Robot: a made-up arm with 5 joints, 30 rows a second.
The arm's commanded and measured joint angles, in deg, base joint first. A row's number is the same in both.
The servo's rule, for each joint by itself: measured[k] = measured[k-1] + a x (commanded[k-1-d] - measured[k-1]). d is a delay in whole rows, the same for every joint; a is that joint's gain. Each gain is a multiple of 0.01, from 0.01 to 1. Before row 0 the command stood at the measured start. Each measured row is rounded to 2 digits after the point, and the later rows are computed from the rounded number. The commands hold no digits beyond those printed.
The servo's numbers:
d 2
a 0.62 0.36 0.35 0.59 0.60
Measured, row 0:
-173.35, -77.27, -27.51, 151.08, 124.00
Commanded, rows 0 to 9:
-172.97, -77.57, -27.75, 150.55, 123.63
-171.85, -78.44, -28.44, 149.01, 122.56
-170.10, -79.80, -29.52, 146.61, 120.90
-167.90, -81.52, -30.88, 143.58, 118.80
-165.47, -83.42, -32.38, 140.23, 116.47
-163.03, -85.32, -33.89, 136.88, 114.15
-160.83, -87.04, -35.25, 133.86, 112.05
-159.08, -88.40, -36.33, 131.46, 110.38
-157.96, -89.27, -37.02, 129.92, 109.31
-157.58, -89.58, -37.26, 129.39, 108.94
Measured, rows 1 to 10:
-173.35, -77.27, -27.51, 151.08, 124.00
-173.35, -77.27, -27.51, 151.08, 124.00
-173.11, -77.38, -27.59, 150.77, 123.78
-172.33, -77.76, -27.89, 149.73, 123.05
-170.95, -78.49, -28.46, 147.89, 121.76
-169.06, -79.58, -29.31, 145.35, 119.98
-166.83, -80.96, -30.38, 142.33, 117.87
-164.47, -82.53, -31.61, 139.11, 115.64
-162.21, -84.15, -32.88, 136.01, 113.49
-160.27, -85.68, -34.09, 133.33, 111.62

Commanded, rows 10 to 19:
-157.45, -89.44, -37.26, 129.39, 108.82
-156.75, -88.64, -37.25, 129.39, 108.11
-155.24, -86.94, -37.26, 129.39, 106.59
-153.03, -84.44, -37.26, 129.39, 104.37
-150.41, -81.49, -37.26, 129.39, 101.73
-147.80, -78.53, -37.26, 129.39, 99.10
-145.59, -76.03, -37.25, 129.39, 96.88
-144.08, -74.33, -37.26, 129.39, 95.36
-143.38, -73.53, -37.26, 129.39, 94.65
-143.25, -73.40, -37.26, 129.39, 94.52
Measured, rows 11 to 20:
-158.84, -86.97, -35.12, 131.32, 110.23
-158.06, -87.91, -35.87, 130.18, 109.46
-157.68, -88.46, -36.36, 129.71, 109.08
-157.10, -88.52, -36.67, 129.52, 108.50
-155.95, -87.95, -36.88, 129.44, 107.35
-154.14, -86.69, -37.01, 129.41, 105.56
-151.83, -84.82, -37.10, 129.40, 103.26
-149.33, -82.56, -37.16, 129.39, 100.76
-147.01, -80.21, -37.19, 129.39, 98.43
-145.19, -78.09, -37.21, 129.39, 96.59

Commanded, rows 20 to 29:
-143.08, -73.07, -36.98, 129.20, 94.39
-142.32, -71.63, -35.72, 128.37, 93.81
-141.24, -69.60, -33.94, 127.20, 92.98
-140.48, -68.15, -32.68, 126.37, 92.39
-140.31, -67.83, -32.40, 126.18, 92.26
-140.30, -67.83, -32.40, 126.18, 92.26
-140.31, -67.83, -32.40, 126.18, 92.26
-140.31, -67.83, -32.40, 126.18, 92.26
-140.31, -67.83, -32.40, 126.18, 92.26
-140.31, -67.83, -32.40, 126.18, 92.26
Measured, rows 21 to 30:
-144.07, -76.45, -37.23, 129.39, 95.43
-143.56, -75.35, -37.24, 129.39, 94.88
-143.26, -74.53, -37.15, 129.28, 94.59
-142.68, -73.49, -36.65, 128.74, 94.12
-141.79, -72.09, -35.70, 127.83, 93.44
-140.98, -70.67, -34.64, 126.97, 92.81
-140.56, -69.65, -33.86, 126.50, 92.48
-140.40, -68.99, -33.35, 126.31, 92.35
-140.34, -68.57, -33.02, 126.23, 92.30
-140.32, -68.30, -32.80, 126.20, 92.28

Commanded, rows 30 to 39:
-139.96, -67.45, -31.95, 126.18, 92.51
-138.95, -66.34, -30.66, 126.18, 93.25
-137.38, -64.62, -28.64, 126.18, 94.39
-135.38, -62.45, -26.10, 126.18, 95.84
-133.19, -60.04, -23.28, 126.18, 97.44
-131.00, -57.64, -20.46, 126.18, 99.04
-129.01, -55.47, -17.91, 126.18, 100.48
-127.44, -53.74, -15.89, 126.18, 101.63
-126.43, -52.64, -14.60, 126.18, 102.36
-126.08, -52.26, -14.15, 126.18, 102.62
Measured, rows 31 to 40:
-140.31, -68.13, -32.66, 126.19, 92.27
-140.31, -68.02, -32.57, 126.18, 92.26
-140.09, -67.81, -32.35, 126.18, 92.41
-139.38, -67.28, -31.76, 126.18, 92.91
-138.14, -66.32, -30.67, 126.18, 93.80
-136.43, -64.93, -29.07, 126.18, 95.02
-134.42, -63.17, -27.04, 126.18, 96.47
-132.30, -61.18, -24.74, 126.18, 98.01
-130.26, -59.12, -22.35, 126.18, 99.49
-128.51, -57.18, -20.09, 126.18, 100.77

